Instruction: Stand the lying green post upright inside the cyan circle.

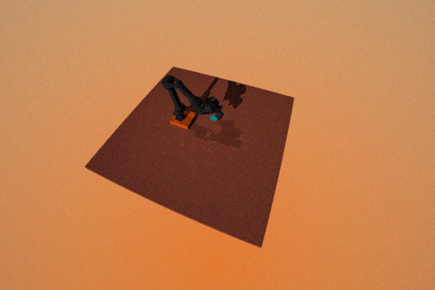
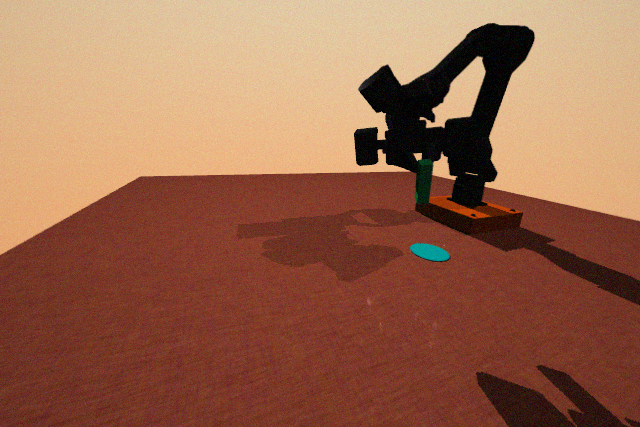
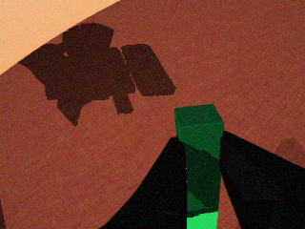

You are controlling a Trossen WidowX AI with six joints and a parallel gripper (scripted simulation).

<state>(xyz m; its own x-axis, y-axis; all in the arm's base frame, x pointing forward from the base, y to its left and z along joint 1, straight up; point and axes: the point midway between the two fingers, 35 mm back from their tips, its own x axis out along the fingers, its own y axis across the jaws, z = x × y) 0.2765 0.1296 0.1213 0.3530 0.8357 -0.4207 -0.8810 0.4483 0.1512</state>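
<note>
Now: gripper tip 50 mm past the cyan circle, 20 mm to the left of it and 140 mm above it. The rest, counted from my gripper tip: green post: 10 mm behind, 20 mm below.
</note>
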